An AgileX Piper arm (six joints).
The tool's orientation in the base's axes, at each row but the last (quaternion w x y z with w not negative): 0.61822, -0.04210, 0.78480, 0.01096; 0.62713, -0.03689, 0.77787, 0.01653; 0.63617, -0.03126, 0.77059, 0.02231; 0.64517, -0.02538, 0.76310, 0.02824; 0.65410, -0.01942, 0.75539, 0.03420; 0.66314, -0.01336, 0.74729, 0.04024; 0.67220, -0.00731, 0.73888, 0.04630
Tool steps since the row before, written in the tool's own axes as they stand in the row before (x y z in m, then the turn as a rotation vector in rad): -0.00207, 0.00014, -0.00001, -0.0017, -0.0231, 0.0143; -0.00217, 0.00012, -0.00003, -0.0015, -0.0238, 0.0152; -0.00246, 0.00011, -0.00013, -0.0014, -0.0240, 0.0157; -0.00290, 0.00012, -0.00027, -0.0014, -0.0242, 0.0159; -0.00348, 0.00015, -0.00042, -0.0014, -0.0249, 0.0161; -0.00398, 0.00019, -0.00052, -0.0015, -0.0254, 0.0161; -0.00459, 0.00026, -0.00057, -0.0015, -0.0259, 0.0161
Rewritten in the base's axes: 0.00046, 0.00025, 0.00201, 0.0161, -0.0219, -0.0009; 0.00042, 0.00020, 0.00212, 0.0170, -0.0226, -0.0013; 0.00033, 0.00015, 0.00244, 0.0175, -0.0227, -0.0015; 0.00021, 0.00011, 0.00291, 0.0177, -0.0229, -0.0015; 0.00007, 0.00006, 0.00351, 0.0179, -0.0236, -0.0016; -0.00005, 0.00002, 0.00402, 0.0180, -0.0241, -0.0015; -0.00014, -0.00002, 0.00463, 0.0180, -0.0246, -0.0015
